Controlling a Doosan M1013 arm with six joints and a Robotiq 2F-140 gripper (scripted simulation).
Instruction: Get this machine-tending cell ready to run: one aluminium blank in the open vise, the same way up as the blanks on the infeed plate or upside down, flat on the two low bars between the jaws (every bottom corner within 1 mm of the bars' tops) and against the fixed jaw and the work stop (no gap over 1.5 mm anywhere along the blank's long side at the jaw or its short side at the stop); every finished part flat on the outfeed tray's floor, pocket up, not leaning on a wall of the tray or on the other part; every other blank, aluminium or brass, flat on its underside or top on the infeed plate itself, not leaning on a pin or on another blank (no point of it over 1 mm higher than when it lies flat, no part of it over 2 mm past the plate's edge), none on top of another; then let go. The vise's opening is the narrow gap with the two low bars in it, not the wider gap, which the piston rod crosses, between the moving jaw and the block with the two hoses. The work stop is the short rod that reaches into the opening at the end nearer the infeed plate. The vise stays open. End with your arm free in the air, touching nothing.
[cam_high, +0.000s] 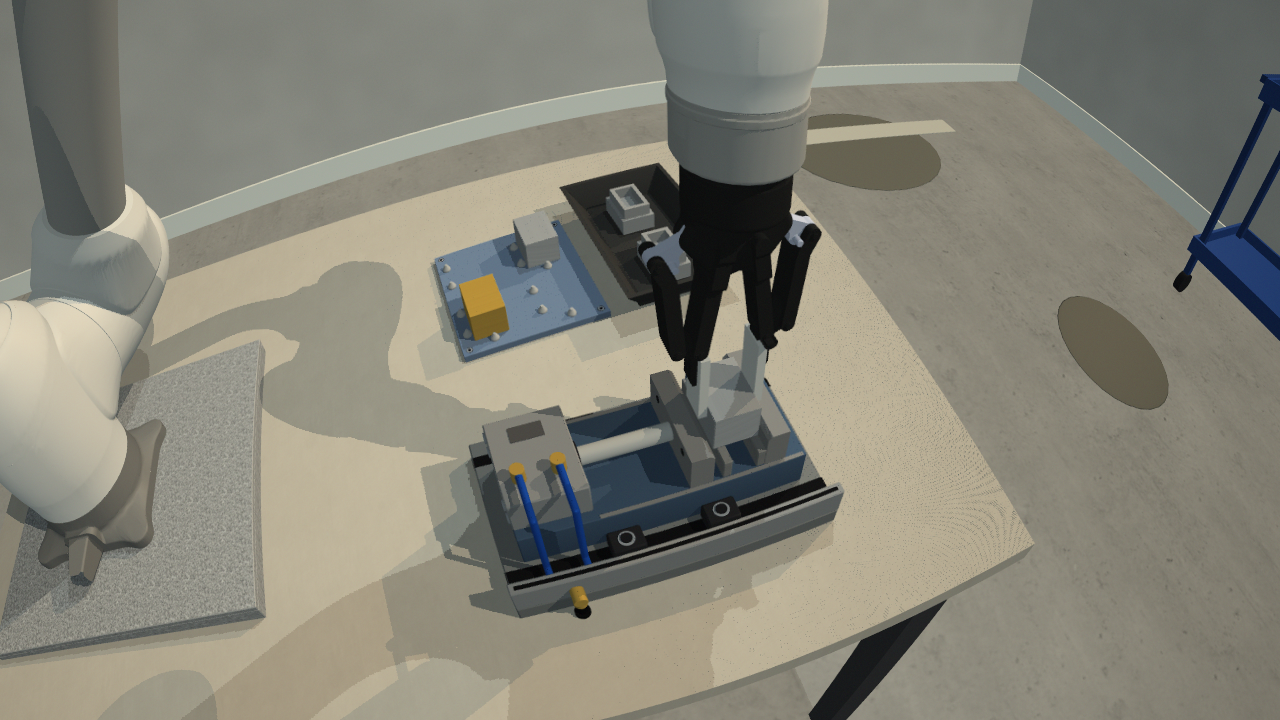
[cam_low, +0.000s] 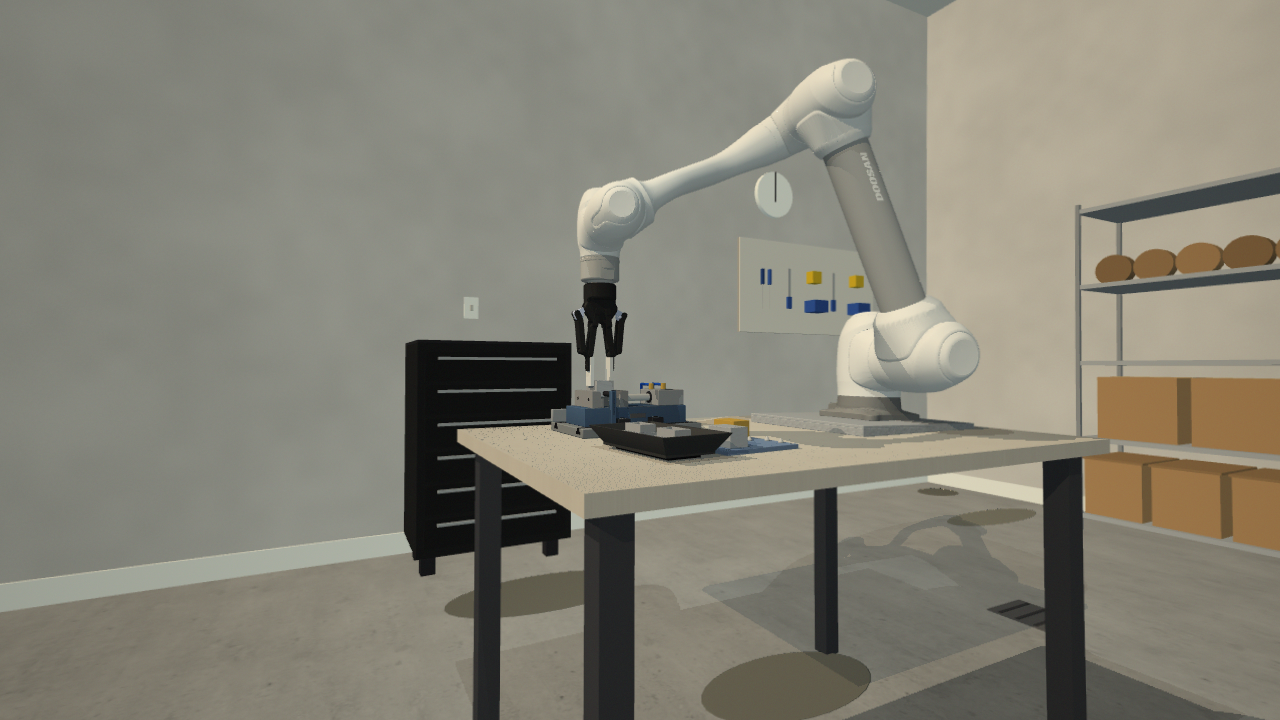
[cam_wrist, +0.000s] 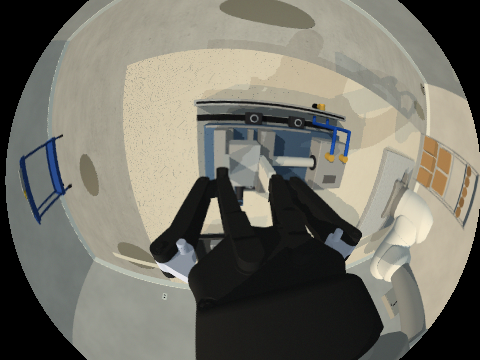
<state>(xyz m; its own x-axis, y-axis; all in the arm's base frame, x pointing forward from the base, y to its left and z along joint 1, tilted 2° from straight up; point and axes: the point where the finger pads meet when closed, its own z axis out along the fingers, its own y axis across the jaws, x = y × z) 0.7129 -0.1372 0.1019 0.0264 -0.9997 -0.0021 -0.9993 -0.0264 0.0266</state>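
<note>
Right now my hand is 40 mm above the aluminium blank. Also, from my hand: fixed jaw: 30 mm ahead, 10 mm to the left, 60 mm below; then work stop: 50 mm to the left, 50 mm below; then moving jaw: 40 mm behind, 60 mm below.
</note>
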